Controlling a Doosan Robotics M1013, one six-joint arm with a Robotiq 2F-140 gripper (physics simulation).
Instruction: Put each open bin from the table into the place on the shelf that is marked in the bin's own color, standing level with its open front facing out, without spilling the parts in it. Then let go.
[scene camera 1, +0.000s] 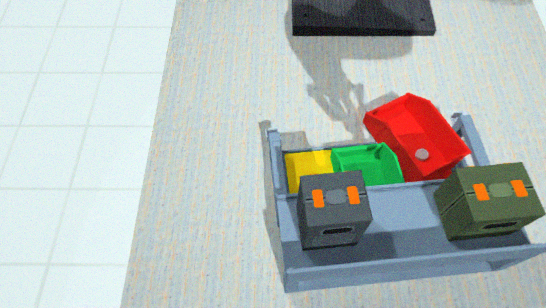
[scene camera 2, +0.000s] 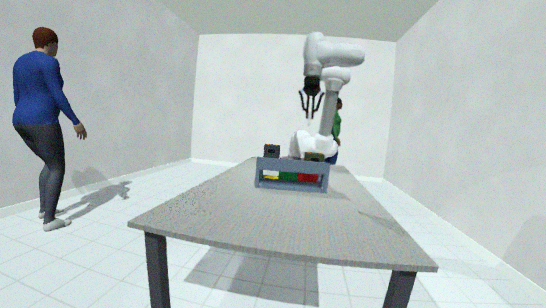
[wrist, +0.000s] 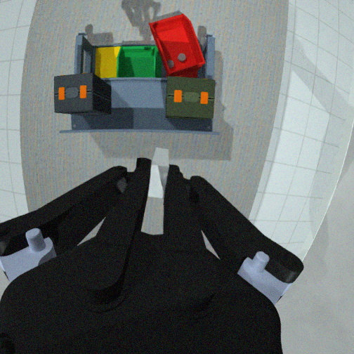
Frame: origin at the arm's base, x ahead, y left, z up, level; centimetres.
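Seen in the pictures: gripper, fingertip midpoint: (scene camera 2: 308, 126).
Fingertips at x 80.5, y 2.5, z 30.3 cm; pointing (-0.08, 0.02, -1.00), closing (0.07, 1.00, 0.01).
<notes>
Pixels of each thing's middle, then the offset from my fingertips to it. "spot": a spot on its surface instead. Level surfaces: height alone.
- blue-grey shelf at the middle of its body: (scene camera 1: 386, 185) (scene camera 2: 291, 170) dz -25.6, dx -17.1, dy -6.5 cm
- red bin at a spot on its surface: (scene camera 1: 410, 125) spot: dz -32.0, dx -32.8, dy +3.1 cm
- green bin at a spot on its surface: (scene camera 1: 365, 165) spot: dz -32.8, dx -24.6, dy -7.4 cm
- dark grey case at the middle of its body: (scene camera 1: 330, 212) (scene camera 2: 271, 155) dz -17.5, dx -9.9, dy -18.0 cm
- table at its surface level: dz -33.7 cm
My gripper (scene camera 2: 309, 118) (wrist: 160, 159) is shut and empty, high above the table. The blue-grey shelf (scene camera 1: 400, 205) (scene camera 2: 292, 165) (wrist: 137, 95) stands on the table. The red bin (scene camera 1: 410, 125) (wrist: 175, 42) lies turned askew and looks tilted across the shelf's edge, over a red patch (wrist: 189, 74); round grey parts (scene camera 1: 422, 154) (wrist: 181, 57) are in it. The green bin (scene camera 1: 365, 165) (wrist: 139, 61) sits in the shelf's middle, beside the flat yellow place (scene camera 1: 310, 162) (wrist: 106, 61). Parts in the green bin cannot be made out. A yellow bin does not show.
A dark grey case (scene camera 1: 335, 210) (wrist: 72, 93) and an olive case (scene camera 1: 500, 192) (wrist: 191, 97) stand on the shelf's top. A black slab (scene camera 1: 365, 17) lies on the table (scene camera 1: 215, 150) behind the shelf. A person in blue (scene camera 2: 37, 90) stands at the left, another in green (scene camera 2: 337, 125) behind the arm.
</notes>
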